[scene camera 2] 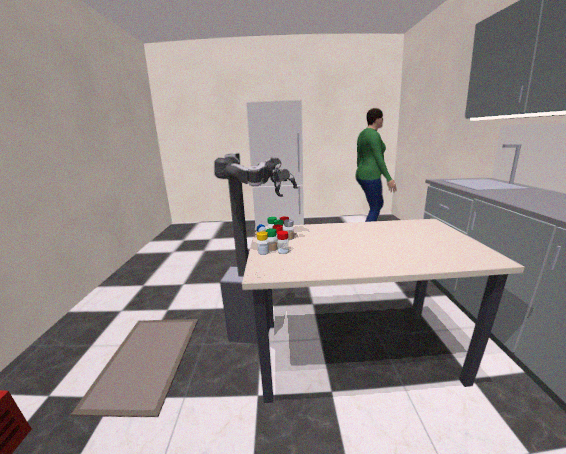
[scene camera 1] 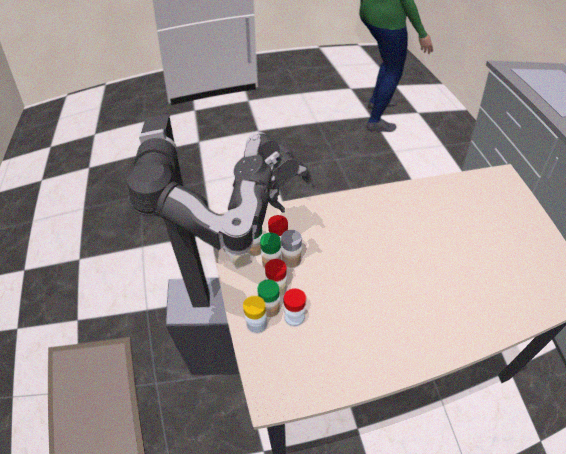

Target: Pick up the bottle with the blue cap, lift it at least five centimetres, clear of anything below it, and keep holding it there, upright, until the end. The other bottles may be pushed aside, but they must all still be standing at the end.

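Observation:
The blue-capped bottle (scene camera 2: 261, 228) is at the table's left edge, mostly hidden behind the yellow-capped bottle (scene camera 1: 256, 317) (scene camera 2: 262, 245); its cap looks tilted over. In scene camera 1 the arm covers its cap, and a pale part of the bottle (scene camera 1: 239, 258) shows below the elbow. Other bottles stand close by: red-capped (scene camera 1: 294, 302) (scene camera 2: 283, 242), green-capped (scene camera 1: 269, 294), dark-red-capped (scene camera 1: 276, 272), another green-capped (scene camera 1: 270, 246), grey-capped (scene camera 1: 291, 245) and a far red-capped one (scene camera 1: 278, 225). My gripper (scene camera 1: 294, 191) (scene camera 2: 288, 190) is open and empty, high above the table's far left corner, beyond the bottles.
The arm's elbow (scene camera 1: 236, 227) is bent above the left edge of the table (scene camera 1: 400, 280) (scene camera 2: 380, 250), over the bottle group. The arm's column (scene camera 1: 187, 260) (scene camera 2: 238, 220) stands just left of the table. A person (scene camera 1: 390, 55) (scene camera 2: 371, 160) stands in the background, right of the fridge (scene camera 1: 210, 55) (scene camera 2: 275, 135).

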